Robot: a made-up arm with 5 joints.
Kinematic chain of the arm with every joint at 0, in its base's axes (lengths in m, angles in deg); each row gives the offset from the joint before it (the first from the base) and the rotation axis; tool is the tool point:
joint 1: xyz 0 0 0.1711 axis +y
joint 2: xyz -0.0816 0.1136 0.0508 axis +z
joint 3: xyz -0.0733 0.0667 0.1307 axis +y
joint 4: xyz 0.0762 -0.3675 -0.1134 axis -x
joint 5: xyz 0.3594 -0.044 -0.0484 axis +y
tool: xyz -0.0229 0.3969 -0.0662
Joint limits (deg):
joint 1: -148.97..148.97
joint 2: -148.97..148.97
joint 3: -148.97..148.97
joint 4: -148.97..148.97
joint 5: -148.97..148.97
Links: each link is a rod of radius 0.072 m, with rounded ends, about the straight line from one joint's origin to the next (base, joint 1, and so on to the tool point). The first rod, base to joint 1, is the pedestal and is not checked.
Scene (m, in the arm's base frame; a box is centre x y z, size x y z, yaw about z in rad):
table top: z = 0
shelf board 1: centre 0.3 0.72 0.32 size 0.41 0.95 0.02 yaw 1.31
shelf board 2: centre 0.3 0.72 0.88 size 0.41 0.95 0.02 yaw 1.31
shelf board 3: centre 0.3 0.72 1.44 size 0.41 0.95 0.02 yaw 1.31
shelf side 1: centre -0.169 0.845 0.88 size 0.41 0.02 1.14 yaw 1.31
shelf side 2: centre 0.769 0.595 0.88 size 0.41 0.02 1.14 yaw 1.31
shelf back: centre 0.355 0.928 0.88 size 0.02 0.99 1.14 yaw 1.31
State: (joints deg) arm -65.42 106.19 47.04 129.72 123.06
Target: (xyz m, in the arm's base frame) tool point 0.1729 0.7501 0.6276
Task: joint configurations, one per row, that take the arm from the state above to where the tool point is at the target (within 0.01 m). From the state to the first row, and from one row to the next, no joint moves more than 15 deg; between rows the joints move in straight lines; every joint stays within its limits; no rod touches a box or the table.
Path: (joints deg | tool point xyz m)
1: -63.73 93.26 38.36 133.39 115.53 | 0.5160 0.1438 0.4296
2: -62.04 80.33 29.67 137.06 107.99 | 0.5025 0.1015 0.4567
3: -59.04 83.52 18.05 140.04 107.45 | 0.4811 0.2310 0.4784
4: -56.04 86.70 6.43 143.02 106.91 | 0.4387 0.3468 0.5024
5: -53.05 89.89 -5.20 145.99 106.37 | 0.3804 0.4437 0.5316
6: -50.05 93.08 -16.82 148.97 105.83 | 0.3127 0.5178 0.5679
7: -39.37 99.99 -28.85 148.97 116.61 | 0.2721 0.6205 0.5342
8: -28.69 106.90 -40.89 148.97 127.40 | 0.2202 0.6948 0.5328
9: -18.02 113.81 -52.92 148.97 138.18 | 0.1795 0.7377 0.5670
10: -7.34 120.72 -64.95 148.97 148.97 | 0.1728 0.7501 0.6276

